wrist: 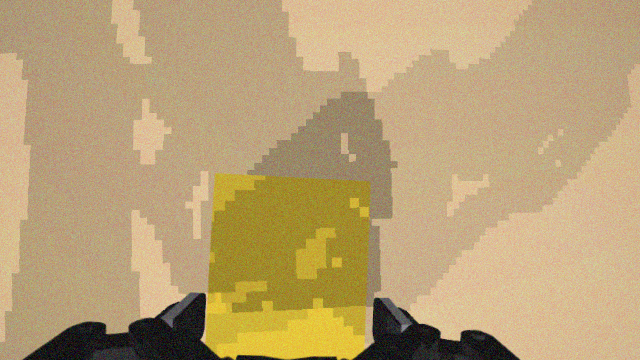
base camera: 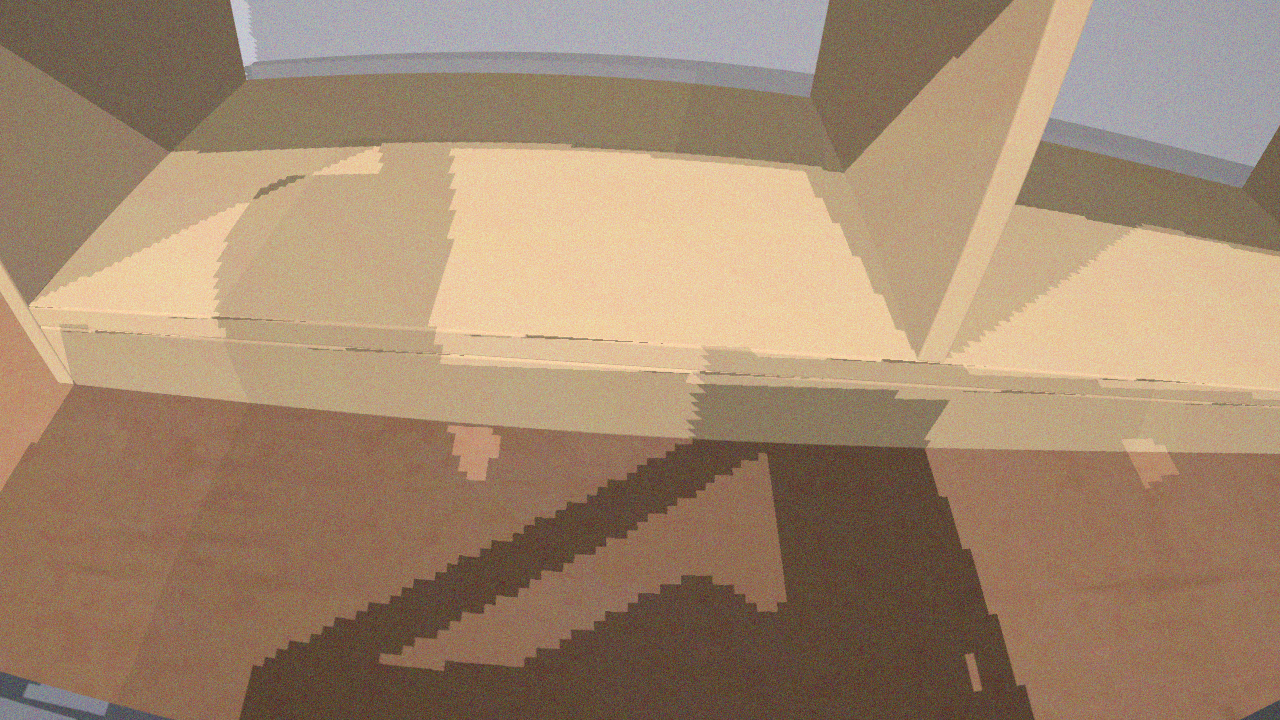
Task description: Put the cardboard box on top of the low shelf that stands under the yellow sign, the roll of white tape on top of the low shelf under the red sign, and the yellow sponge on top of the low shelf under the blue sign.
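Frame: origin at the arm's base, x ahead, y left, z up, level; millimetres.
Seen in the pictures: gripper, fingertip midpoint: (wrist: 290,315).
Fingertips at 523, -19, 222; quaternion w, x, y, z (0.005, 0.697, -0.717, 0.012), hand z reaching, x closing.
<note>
Pixels of each thing's top centre, then the offset from my fingertips to it, as dx, dy, dz. "spot": a spot on its surface instead. Level surfaces: height alone.
- yellow sponge, middle of its top: (wrist: 288,305) +17, +1, +36
- light wooden surface, its level: dz -9
- low wooden shelf, its level: dz -540
- upright wooden divider, surface spot: (base camera: 1006,179) spot: -133, -164, -415
- brown floor, its level: dz -619
The yellow sponge (wrist: 287,240) is in the lower middle of the wrist view, on or close over a light wooden surface (wrist: 565,280), which looks like a shelf top. My gripper (wrist: 290,315) is open around the sponge, with a narrow gap between each fingertip and the sponge's sides. The sponge's near end runs out of the bottom of the wrist view. In the base camera view, a low wooden shelf (base camera: 644,241) crosses the upper half. The gripper, the cardboard box, the white tape and the coloured signs do not show in the base camera view.
An upright wooden divider (base camera: 1006,179) splits the shelf at the right, and a side panel (base camera: 80,134) closes it at the left. A brown floor (base camera: 134,510) with dark shadows lies in front of the shelf. Shadows also fall over the wooden surface in the wrist view.
</note>
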